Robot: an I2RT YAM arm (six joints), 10 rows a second.
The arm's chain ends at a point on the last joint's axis. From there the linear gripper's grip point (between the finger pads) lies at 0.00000 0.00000 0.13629 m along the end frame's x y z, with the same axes.
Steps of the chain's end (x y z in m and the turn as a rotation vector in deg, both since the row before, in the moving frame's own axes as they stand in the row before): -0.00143 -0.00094 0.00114 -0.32 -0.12 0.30; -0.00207 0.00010 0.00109 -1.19 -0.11 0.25; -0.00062 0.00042 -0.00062 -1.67 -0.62 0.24; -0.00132 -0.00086 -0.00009 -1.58 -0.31 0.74; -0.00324 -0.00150 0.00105 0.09 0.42 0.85; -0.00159 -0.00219 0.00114 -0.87 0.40 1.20
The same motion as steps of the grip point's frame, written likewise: -0.00172 -0.00018 0.00114 -0.32 -0.12 0.30; -0.00234 0.00293 0.00106 -1.19 -0.11 0.25; -0.00210 0.00439 -0.00069 -1.67 -0.62 0.24; -0.00208 0.00289 -0.00014 -1.58 -0.31 0.74; -0.00224 -0.00171 0.00105 0.09 0.42 0.85; -0.00066 -0.00011 0.00112 -0.87 0.40 1.20
